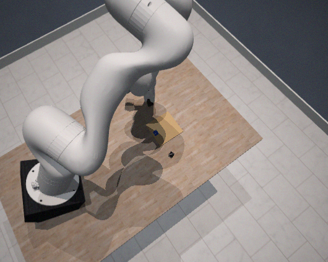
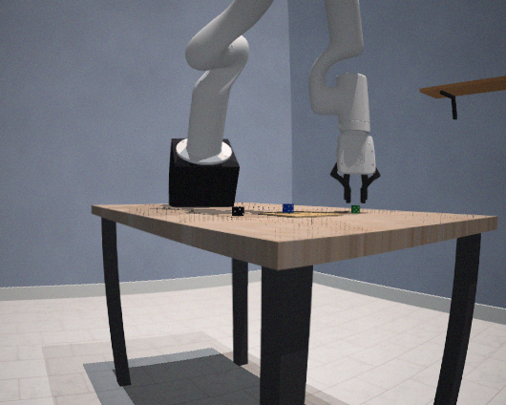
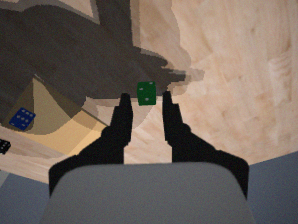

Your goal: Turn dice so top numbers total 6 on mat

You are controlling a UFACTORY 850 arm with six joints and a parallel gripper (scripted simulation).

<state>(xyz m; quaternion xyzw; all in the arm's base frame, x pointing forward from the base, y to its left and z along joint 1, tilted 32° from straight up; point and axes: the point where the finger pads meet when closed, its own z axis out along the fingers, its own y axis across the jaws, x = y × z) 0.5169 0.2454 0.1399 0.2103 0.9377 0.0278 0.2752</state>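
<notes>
Now: hand 40 mm above the green die. From my hand the other things lie so: blue die 170 mm to the right, 50 mm behind, 30 mm below; then black die 300 mm to the right, 40 mm below, 30 mm behind; then tan mat 160 mm to the right, 40 mm below.
</notes>
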